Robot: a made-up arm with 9 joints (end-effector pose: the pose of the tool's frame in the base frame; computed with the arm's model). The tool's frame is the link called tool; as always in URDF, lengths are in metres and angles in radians.
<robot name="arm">
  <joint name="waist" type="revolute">
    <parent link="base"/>
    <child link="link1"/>
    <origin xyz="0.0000 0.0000 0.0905"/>
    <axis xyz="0 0 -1"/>
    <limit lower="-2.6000" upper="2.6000"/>
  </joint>
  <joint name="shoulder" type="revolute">
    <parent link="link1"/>
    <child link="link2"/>
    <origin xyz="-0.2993 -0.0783 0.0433"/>
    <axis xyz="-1 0 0"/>
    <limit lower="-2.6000" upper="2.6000"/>
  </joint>
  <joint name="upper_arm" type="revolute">
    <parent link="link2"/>
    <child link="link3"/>
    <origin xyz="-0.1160 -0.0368 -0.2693"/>
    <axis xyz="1 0 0"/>
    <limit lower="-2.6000" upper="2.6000"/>
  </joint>
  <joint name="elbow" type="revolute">
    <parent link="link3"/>
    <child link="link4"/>
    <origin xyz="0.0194 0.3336 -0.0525"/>
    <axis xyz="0 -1 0"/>
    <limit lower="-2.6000" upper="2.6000"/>
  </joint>
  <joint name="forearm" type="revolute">
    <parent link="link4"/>
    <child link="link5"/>
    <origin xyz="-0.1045 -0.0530 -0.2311"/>
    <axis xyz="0 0 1"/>
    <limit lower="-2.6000" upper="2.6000"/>
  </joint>
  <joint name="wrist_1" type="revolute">
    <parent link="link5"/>
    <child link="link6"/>
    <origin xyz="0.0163 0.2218 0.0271"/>
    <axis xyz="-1 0 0"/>
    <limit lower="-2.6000" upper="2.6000"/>
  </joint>
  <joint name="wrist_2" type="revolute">
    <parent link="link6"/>
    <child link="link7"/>
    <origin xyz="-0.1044 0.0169 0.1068"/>
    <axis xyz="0 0 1"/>
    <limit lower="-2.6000" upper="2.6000"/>
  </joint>
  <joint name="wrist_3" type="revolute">
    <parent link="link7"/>
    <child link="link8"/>
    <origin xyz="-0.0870 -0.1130 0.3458"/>
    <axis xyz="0 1 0"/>
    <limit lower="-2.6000" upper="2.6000"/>
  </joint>
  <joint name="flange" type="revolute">
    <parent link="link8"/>
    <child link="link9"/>
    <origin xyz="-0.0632 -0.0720 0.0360"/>
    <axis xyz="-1 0 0"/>
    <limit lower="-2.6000" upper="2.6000"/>
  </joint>
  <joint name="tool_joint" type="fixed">
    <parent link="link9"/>
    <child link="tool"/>
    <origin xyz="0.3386 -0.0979 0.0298"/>
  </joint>
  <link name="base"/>
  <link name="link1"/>
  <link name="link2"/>
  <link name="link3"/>
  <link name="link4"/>
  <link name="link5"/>
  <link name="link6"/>
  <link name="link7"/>
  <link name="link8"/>
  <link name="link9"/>
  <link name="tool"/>
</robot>
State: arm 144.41 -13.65 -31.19 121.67 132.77 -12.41 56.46 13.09 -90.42
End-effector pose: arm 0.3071 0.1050 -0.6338 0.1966 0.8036 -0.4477 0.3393
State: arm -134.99 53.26 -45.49 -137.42 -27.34 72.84 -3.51 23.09 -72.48
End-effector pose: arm 0.7497 0.1515 -0.6066 -0.5835 -0.2824 -0.3832 0.6579
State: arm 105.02 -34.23 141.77 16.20 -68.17 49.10 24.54 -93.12 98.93
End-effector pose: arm -0.6648 0.3201 -0.5210 0.4186 0.1736 -0.8435 0.2884
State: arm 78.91 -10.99 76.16 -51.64 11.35 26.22 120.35 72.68 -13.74
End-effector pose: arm -0.0527 0.5171 0.6404 -0.2292 -0.0137 0.5762 0.7844
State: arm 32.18 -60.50 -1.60 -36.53 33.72 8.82 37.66 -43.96 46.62
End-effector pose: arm -0.1734 0.0809 0.6197 0.2688 -0.5179 0.0356 0.8113
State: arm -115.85 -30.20 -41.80 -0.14 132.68 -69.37 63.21 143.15 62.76
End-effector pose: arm -0.0055 -0.5193 -0.6210 -0.1074 0.4090 0.2166 0.8799
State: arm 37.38 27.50 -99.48 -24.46 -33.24 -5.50 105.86 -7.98 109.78
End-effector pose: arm -0.3322 -0.2034 -0.7473 0.7015 -0.4002 -0.5887 0.0354
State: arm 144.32 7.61 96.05 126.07 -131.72 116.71 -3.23 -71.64 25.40
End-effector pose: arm -0.0612 1.0912 -0.3384 -0.4025 0.1734 0.8247 0.3574
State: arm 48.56 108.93 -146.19 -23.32 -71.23 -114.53 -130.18 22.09 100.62
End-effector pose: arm -0.7262 0.5910 0.8574 -0.8384 -0.1157 -0.5283 0.0680
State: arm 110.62 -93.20 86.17 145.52 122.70 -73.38 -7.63 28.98 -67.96
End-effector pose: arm -0.0885 0.2286 -0.1233 0.3053 -0.9321 -0.0881 0.1737
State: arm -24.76 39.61 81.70 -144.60 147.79 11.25 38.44 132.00 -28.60
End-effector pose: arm -0.3580 -0.1106 0.0317 -0.1148 0.0702 -0.9767 0.1674
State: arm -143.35 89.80 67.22 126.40 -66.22 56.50 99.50 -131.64 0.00
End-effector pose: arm 0.7997 -0.5890 0.2184 -0.8340 0.2907 0.0267 0.4681
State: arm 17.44 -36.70 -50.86 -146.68 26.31 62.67 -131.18 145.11 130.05
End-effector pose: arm -0.0199 0.9566 0.1198 -0.2472 -0.9249 -0.2667 0.1109
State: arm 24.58 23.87 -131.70 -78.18 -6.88 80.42 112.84 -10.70 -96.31
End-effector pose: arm -1.2031 -0.7313 -0.3748 -0.1553 -0.0827 0.9831 0.0510
